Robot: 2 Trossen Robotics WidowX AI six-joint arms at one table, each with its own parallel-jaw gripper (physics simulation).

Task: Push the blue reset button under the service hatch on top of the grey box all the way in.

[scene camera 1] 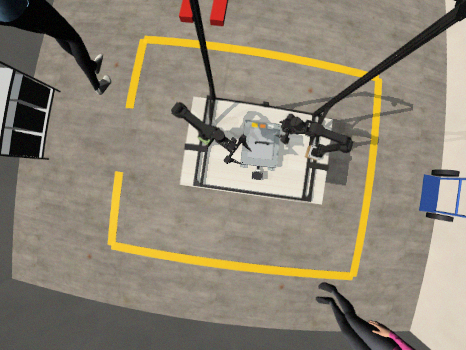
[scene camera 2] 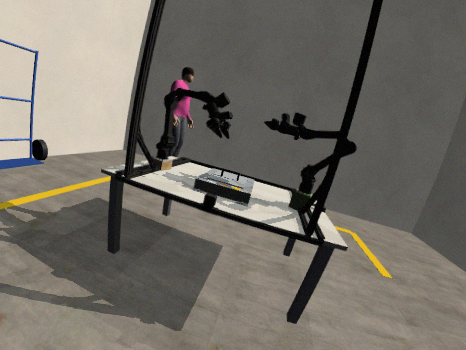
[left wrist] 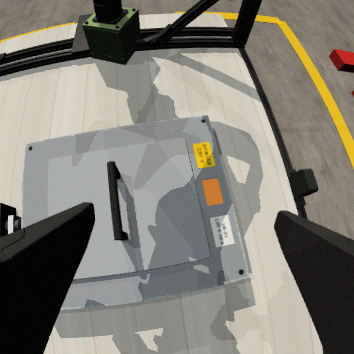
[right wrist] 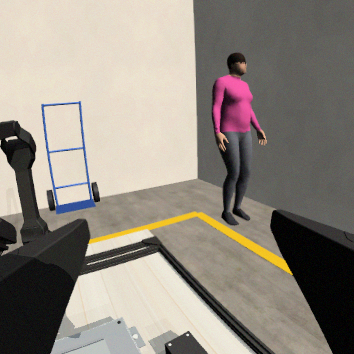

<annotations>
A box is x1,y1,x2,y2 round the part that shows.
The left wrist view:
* my left gripper: [0,202,353,353]
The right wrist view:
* my right gripper: [0,209,353,353]
</annotations>
